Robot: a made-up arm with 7 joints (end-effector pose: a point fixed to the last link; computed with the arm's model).
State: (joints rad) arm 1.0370 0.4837 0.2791 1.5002 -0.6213 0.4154 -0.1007
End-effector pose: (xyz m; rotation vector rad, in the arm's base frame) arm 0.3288 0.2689 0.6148 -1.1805 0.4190 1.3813
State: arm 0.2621 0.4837 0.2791 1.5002 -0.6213 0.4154 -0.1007
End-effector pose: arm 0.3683 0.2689 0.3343 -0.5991 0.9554 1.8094
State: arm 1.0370 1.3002 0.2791 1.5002 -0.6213 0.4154 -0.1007
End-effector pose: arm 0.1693 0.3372 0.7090 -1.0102 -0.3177 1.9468
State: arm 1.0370 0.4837 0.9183 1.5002 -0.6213 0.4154 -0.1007
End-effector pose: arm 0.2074 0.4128 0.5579 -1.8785 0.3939 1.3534
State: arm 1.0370 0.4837 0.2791 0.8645 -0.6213 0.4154 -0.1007
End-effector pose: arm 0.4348 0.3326 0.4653 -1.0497 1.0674 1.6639
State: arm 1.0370 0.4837 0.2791 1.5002 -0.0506 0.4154 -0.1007
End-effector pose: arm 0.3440 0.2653 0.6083 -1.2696 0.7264 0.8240
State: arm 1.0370 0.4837 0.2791 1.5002 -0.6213 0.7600 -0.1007
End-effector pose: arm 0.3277 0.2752 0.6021 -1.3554 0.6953 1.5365
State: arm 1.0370 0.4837 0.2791 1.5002 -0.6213 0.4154 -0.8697
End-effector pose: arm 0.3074 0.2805 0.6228 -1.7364 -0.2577 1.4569
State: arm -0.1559 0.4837 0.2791 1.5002 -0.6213 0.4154 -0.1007
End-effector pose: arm 0.2997 0.2689 0.1947 -0.2196 1.2293 1.9750
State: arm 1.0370 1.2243 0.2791 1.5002 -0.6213 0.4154 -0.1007
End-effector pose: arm 0.1856 0.3375 0.6994 -1.0330 -0.2450 1.9005
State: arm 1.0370 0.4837 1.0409 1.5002 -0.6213 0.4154 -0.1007
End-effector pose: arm 0.1826 0.4317 0.5355 -2.0134 0.3848 1.3347
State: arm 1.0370 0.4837 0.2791 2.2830 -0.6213 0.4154 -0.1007
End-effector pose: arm 0.1300 0.1467 0.6549 -1.2083 -0.3278 0.9393
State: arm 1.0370 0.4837 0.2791 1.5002 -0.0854 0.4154 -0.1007
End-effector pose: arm 0.3431 0.2658 0.6086 -1.2664 0.7091 0.8589
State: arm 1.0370 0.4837 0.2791 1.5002 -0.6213 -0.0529 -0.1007
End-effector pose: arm 0.3263 0.2551 0.6279 -0.9304 0.0707 1.1485
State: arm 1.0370 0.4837 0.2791 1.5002 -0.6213 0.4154 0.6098
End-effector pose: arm 0.3348 0.2515 0.5996 -0.6099 0.9402 1.1896
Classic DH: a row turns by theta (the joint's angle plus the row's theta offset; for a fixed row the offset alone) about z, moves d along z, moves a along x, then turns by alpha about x. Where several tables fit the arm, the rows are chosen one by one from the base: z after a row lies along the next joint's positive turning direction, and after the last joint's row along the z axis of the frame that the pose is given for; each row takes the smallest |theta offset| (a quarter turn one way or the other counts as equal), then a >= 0, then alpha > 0; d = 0 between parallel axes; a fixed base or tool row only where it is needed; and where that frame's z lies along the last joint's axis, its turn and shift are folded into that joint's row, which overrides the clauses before.
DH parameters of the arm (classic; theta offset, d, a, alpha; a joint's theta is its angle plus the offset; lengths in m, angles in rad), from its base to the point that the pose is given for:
base (fixed): 0 0.4262 0.0049 1.5708
joint 1: -1.5708 -0.0889 0.0113 -1.5708
joint 2: -1.5708 0.0262 0.0066 1.5708
joint 3: 1.5708 -0.2063 0.0041 1.5708
joint 4: 0 0.0275 0.0047 -1.5708
joint 5: 0 -0.2755 -0.0034 -1.5708
joint 6: 1.5708 0.0292 0.0096 -1.5708
joint 7: 0.6973 0.0052 0.0337 1.3581
tool (fixed): 1.5162 0.0061 0 0

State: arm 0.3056 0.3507 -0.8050 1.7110 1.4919 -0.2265 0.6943
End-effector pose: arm 0.2776 -0.0862 0.2573 -0.3765 1.7740 -1.3730
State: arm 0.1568 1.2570 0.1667 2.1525 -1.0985 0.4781 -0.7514
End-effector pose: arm 0.2671 0.1187 0.4994 -0.3009 -1.0631 1.4107
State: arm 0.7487 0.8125 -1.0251 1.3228 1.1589 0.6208 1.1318
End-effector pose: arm 0.3662 0.1050 0.2331 0.5793 2.5870 -0.5731
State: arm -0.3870 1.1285 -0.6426 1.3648 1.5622 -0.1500 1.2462
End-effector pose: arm 0.1009 0.2319 0.0585 -0.2737 2.5596 -0.6871
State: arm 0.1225 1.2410 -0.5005 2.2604 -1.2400 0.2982 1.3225
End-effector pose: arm 0.2278 0.0793 0.3095 1.7664 0.6698 1.5963
